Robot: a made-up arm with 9 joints. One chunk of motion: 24 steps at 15 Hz.
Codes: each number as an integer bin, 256 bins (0 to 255) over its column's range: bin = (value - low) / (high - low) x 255, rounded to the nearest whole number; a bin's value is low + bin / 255 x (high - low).
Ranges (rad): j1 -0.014..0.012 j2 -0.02..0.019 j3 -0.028..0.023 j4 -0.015..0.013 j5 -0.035..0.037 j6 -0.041..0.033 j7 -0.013..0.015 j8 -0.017..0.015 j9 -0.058..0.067
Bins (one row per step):
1: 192 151 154 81 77 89 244 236 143
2: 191 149 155 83 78 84 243 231 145
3: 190 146 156 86 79 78 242 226 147
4: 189 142 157 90 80 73 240 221 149
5: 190 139 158 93 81 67 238 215 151
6: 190 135 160 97 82 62 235 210 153
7: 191 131 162 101 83 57 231 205 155
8: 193 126 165 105 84 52 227 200 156
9: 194 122 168 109 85 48 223 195 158
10: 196 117 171 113 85 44 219 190 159
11: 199 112 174 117 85 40 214 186 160
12: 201 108 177 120 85 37 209 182 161
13: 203 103 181 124 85 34 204 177 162
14: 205 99 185 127 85 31 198 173 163
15: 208 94 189 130 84 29 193 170 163
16: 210 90 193 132 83 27 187 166 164
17: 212 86 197 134 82 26 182 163 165
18: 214 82 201 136 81 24 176 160 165
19: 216 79 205 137 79 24 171 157 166
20: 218 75 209 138 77 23 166 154 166
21: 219 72 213 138 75 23 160 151 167
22: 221 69 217 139 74 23 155 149 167
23: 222 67 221 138 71 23 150 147 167
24: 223 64 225 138 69 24 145 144 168
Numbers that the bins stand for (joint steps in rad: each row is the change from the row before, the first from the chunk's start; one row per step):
1: 0.00558 0.00309 0.00280 -0.00611 -0.01326 -0.01517 0.01379 0.01262 0.01210
2: 0.00547 0.00279 0.00300 -0.00589 -0.01298 -0.01662 0.01368 0.01199 0.01308
3: 0.00537 0.00233 0.00320 -0.00556 -0.01269 -0.01836 0.01357 0.01136 0.01406
4: 0.00527 0.00172 0.00340 -0.00512 -0.01241 -0.01982 0.01335 0.01073 0.01504
5: 0.00537 0.00126 0.00360 -0.00479 -0.01213 -0.02156 0.01313 0.00998 0.01602
6: 0.00537 0.00065 0.00400 -0.00435 -0.01185 -0.02301 0.01280 0.00935 0.01700
7: 0.00547 0.00004 0.00440 -0.00391 -0.01156 -0.02446 0.01236 0.00873 0.01798
8: 0.00568 -0.00073 0.00500 -0.00347 -0.01128 -0.02591 0.01193 0.00810 0.01847
9: 0.00578 -0.00134 0.00560 -0.00303 -0.01100 -0.02707 0.01149 0.00747 0.01945
10: 0.00598 -0.00211 0.00620 -0.00259 -0.01100 -0.02823 0.01105 0.00684 0.01994
11: 0.00629 -0.00287 0.00680 -0.00215 -0.01100 -0.02939 0.01050 0.00634 0.02043
12: 0.00649 -0.00348 0.00740 -0.00182 -0.01100 -0.03026 0.00995 0.00584 0.02092
13: 0.00670 -0.00425 0.00820 -0.00138 -0.01100 -0.03113 0.00940 0.00521 0.02141
14: 0.00690 -0.00486 0.00900 -0.00105 -0.01100 -0.03200 0.00874 0.00471 0.02190
15: 0.00721 -0.00562 0.00980 -0.00073 -0.01128 -0.03258 0.00819 0.00433 0.02190
16: 0.00741 -0.00624 0.01060 -0.00051 -0.01156 -0.03316 0.00753 0.00383 0.02239
17: 0.00762 -0.00685 0.01140 -0.00029 -0.01185 -0.03345 0.00698 0.00345 0.02288
18: 0.00782 -0.00746 0.01220 -0.00007 -0.01213 -0.03404 0.00633 0.00308 0.02288
19: 0.00802 -0.00792 0.01300 0.00004 -0.01269 -0.03404 0.00578 0.00270 0.02337
20: 0.00823 -0.00853 0.01380 0.00015 -0.01326 -0.03433 0.00523 0.00233 0.02337
21: 0.00833 -0.00899 0.01460 0.00015 -0.01382 -0.03433 0.00457 0.00195 0.02386
22: 0.00853 -0.00945 0.01540 0.00026 -0.01411 -0.03433 0.00402 0.00170 0.02386
23: 0.00864 -0.00975 0.01620 0.00015 -0.01495 -0.03433 0.00347 0.00145 0.02386
24: 0.00874 -0.01021 0.01700 0.00015 -0.01552 -0.03404 0.00292 0.00107 0.02435

